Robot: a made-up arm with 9 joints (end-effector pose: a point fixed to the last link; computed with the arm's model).
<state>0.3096 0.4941 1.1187 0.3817 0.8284 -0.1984 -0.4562 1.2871 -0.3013</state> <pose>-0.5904 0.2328 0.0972 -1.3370 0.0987 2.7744</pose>
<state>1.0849 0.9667 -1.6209 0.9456 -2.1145 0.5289 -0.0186 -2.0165 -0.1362</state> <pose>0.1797 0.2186 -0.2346 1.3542 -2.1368 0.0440</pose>
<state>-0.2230 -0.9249 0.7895 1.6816 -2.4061 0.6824 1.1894 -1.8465 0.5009</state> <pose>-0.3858 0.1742 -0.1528 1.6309 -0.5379 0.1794</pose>
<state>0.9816 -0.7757 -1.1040 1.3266 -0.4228 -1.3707 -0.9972 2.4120 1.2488</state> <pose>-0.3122 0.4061 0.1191 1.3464 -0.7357 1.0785</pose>
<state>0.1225 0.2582 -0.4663 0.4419 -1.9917 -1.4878 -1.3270 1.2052 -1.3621</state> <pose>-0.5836 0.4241 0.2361 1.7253 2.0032 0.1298</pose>
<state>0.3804 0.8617 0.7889 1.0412 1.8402 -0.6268 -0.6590 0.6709 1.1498</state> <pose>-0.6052 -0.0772 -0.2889 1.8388 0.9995 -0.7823</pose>
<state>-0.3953 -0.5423 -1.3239 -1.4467 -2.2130 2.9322 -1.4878 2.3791 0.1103</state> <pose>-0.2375 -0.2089 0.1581 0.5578 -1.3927 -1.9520</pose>
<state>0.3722 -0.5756 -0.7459 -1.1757 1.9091 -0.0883 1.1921 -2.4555 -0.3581</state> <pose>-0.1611 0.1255 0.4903 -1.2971 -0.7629 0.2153</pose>
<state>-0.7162 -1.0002 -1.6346 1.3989 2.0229 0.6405 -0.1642 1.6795 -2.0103</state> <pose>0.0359 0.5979 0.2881 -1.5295 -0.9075 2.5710</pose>
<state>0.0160 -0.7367 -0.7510 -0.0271 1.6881 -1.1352 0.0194 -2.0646 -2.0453</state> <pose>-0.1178 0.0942 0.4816 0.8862 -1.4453 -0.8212</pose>
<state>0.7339 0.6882 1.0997 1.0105 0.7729 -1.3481 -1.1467 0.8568 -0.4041</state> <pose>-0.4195 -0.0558 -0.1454 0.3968 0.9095 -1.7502</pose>
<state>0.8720 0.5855 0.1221 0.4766 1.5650 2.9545 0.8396 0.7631 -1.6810</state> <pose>-0.2148 0.3422 -0.2516 -2.2254 -0.3244 2.0345</pose>
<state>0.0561 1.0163 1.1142 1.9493 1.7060 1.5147 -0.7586 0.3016 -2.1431</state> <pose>-0.2370 -0.1679 -0.3727 0.8459 -0.3444 0.7133</pose>
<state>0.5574 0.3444 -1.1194 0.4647 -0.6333 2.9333 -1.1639 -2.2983 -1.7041</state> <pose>-0.3525 0.6341 0.0469 0.0848 0.2854 -3.1054</pose>
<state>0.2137 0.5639 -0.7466 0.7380 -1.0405 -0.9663 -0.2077 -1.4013 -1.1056</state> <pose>-0.4290 0.4247 -0.0309 -1.6085 2.3966 -0.4889</pose>
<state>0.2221 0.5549 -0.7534 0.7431 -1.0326 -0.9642 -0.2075 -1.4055 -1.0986</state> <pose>-0.4261 0.4268 -0.0326 -1.5981 2.4001 -0.4805</pose>
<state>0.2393 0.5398 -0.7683 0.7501 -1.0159 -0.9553 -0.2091 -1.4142 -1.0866</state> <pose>-0.4194 0.4313 -0.0353 -1.5782 2.4103 -0.4630</pose>
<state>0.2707 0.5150 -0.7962 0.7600 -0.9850 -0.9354 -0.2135 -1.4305 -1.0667</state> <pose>-0.4064 0.4393 -0.0389 -1.5437 2.4301 -0.4280</pose>
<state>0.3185 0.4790 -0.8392 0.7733 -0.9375 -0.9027 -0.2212 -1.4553 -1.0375</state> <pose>-0.3863 0.4510 -0.0423 -1.4931 2.4582 -0.3663</pose>
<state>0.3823 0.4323 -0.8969 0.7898 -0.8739 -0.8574 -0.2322 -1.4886 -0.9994</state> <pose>-0.3597 0.4655 -0.0433 -1.4302 2.4867 -0.2687</pose>
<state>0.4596 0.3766 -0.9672 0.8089 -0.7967 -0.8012 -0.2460 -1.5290 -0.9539</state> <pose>-0.3288 0.4815 -0.0395 -1.3627 2.5038 -0.1293</pose>
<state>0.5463 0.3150 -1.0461 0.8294 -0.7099 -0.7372 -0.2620 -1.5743 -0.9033</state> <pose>-0.2973 0.4973 -0.0295 -1.3018 2.4956 0.0495</pose>
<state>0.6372 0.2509 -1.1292 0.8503 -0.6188 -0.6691 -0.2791 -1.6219 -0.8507</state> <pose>-0.2687 0.5118 -0.0131 -1.2573 2.4517 0.2551</pose>
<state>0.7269 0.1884 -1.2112 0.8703 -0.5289 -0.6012 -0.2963 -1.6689 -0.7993</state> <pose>-0.2460 0.5241 0.0077 -1.2347 2.3712 0.4669</pose>
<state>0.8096 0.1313 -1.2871 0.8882 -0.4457 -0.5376 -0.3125 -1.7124 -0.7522</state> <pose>-0.2303 0.5340 0.0304 -1.2324 2.2637 0.6639</pose>
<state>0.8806 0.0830 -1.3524 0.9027 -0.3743 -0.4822 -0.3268 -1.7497 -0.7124</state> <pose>-0.2213 0.5411 0.0522 -1.2439 2.1465 0.8290</pose>
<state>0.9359 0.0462 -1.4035 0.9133 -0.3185 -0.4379 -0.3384 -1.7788 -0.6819</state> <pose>-0.2171 0.5456 0.0703 -1.2606 2.0399 0.9531</pose>
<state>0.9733 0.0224 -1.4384 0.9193 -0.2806 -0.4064 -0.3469 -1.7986 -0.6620</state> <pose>-0.2155 0.5479 0.0830 -1.2755 1.9600 1.0345</pose>
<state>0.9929 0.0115 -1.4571 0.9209 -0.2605 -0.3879 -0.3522 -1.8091 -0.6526</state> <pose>-0.2150 0.5486 0.0900 -1.2846 1.9152 1.0765</pose>
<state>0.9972 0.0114 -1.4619 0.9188 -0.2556 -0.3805 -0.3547 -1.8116 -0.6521</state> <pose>-0.2145 0.5482 0.0917 -1.2873 1.9038 1.0872</pose>
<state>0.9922 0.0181 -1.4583 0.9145 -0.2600 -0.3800 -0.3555 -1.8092 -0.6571</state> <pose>-0.2139 0.5472 0.0903 -1.2856 1.9137 1.0786</pose>
